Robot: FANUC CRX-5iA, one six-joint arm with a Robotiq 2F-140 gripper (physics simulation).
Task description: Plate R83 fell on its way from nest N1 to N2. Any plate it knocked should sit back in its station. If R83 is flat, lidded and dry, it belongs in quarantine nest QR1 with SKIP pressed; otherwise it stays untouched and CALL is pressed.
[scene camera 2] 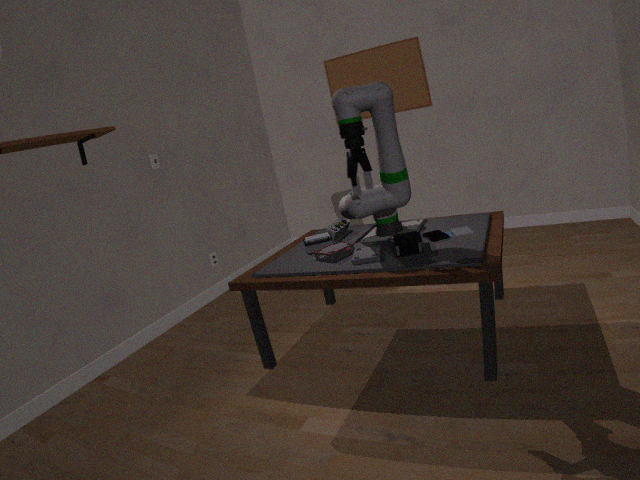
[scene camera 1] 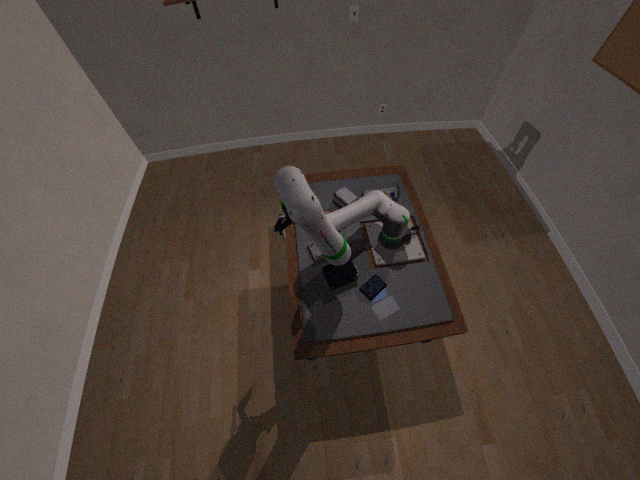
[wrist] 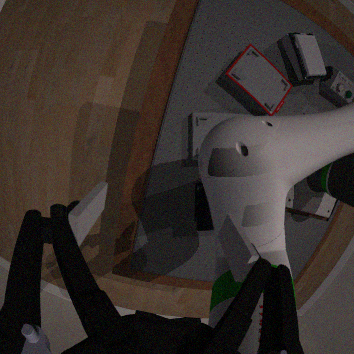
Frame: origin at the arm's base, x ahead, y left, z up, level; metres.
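Seen in the pictures: gripper, fingertip midpoint: point(scene camera 2: 363, 191) point(scene camera 1: 299, 236) point(wrist: 165, 211); arm's base, link origin: point(scene camera 2: 389, 231) point(scene camera 1: 390, 239) point(wrist: 319, 170).
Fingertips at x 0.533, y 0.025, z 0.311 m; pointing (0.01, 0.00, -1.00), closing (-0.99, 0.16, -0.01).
Pixels of each thing's top centre, then the offset from my fingertips to it. "pt": a spot on its surface instead.
- red-outlined nest, top centre: point(wrist: 262, 78) point(scene camera 2: 333, 246) dx -0.212, dy -0.241, dz -0.265 m
- grey nest, top centre: point(wrist: 224, 136) point(scene camera 2: 365, 251) point(scene camera 1: 324, 246) dx -0.135, dy -0.072, dz -0.282 m
- black block, top centre: point(wrist: 227, 210) point(scene camera 2: 406, 236) point(scene camera 1: 340, 270) dx -0.172, dy +0.114, dz -0.248 m
- blue piece, surface spot: point(scene camera 1: 380, 295) pt dx -0.344, dy +0.285, dz -0.310 m
- pale sheet, top centre: point(scene camera 2: 461, 230) point(scene camera 1: 385, 307) dx -0.344, dy +0.356, dz -0.303 m
- button panel, top centre: point(scene camera 2: 334, 222) point(scene camera 1: 380, 190) dx -0.578, dy -0.329, dz -0.227 m
- light-topped box, top centre: point(wrist: 312, 53) point(scene camera 2: 317, 236) point(scene camera 1: 346, 195) dx -0.362, dy -0.369, dz -0.242 m
My gripper point(scene camera 2: 361, 184) point(wrist: 165, 211) is open and empty, high above the table. The red-outlined nest point(wrist: 258, 79) point(scene camera 2: 336, 252) has bare corner brackets. A grey nest point(wrist: 196, 131) point(scene camera 2: 365, 254) is beside it, partly hidden by the arm in the wrist view. A black block point(scene camera 1: 339, 274) point(scene camera 2: 407, 242) point(wrist: 202, 207) stands further along. A dark, flat, plate-like thing point(scene camera 1: 373, 287) point(scene camera 2: 437, 235) lies near a blue piece point(scene camera 1: 380, 295) and a pale sheet point(scene camera 1: 386, 308) point(scene camera 2: 461, 230). The button panel point(wrist: 341, 87) point(scene camera 2: 339, 225) is at the far end. No label is readable, so I cannot tell which is R83.
A light-topped box point(scene camera 1: 345, 196) point(scene camera 2: 316, 238) point(wrist: 310, 54) stands between the red-outlined nest and the panel. The arm's folded links cover part of the table point(scene camera 1: 382, 341) point(scene camera 2: 361, 280). The arm's base plate point(scene camera 1: 382, 255) is at the table's right side.
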